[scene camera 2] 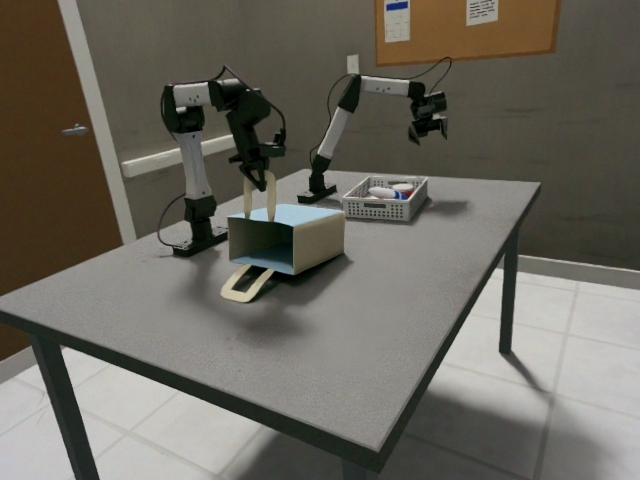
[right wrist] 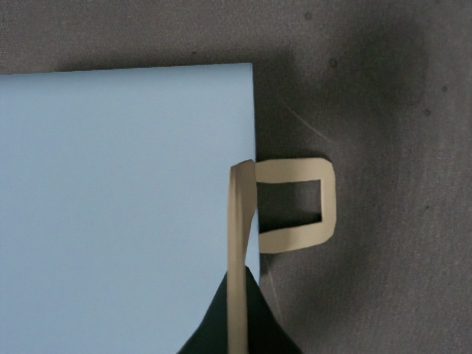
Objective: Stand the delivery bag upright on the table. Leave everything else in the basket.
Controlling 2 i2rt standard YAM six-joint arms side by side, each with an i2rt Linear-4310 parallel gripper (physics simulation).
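The delivery bag (scene camera 2: 317, 235) (right wrist: 115, 200) lies on its side, a blue face up and its mouth toward the front left of scene camera 2. A dark shadow shows under its lower edge; whether that edge is lifted slightly, I cannot tell. Its upper cream handle (scene camera 2: 271, 201) (right wrist: 236, 225) stands up. Its other handle (scene camera 2: 237, 295) (right wrist: 327, 200) reaches out beyond the mouth, low over the table. My right gripper (scene camera 2: 263, 184) (right wrist: 238, 279) is shut on the upper handle. My left gripper (scene camera 2: 429, 135) is open, high above the table at the back right, apart from the bag.
A grey basket (scene camera 2: 407, 210) stands behind the bag, to its right in scene camera 2. It holds a white and blue item (scene camera 2: 385, 193) and a red and white item (scene camera 2: 404, 189). The table (scene camera 2: 336, 361) has its front corner at the bottom of scene camera 2.
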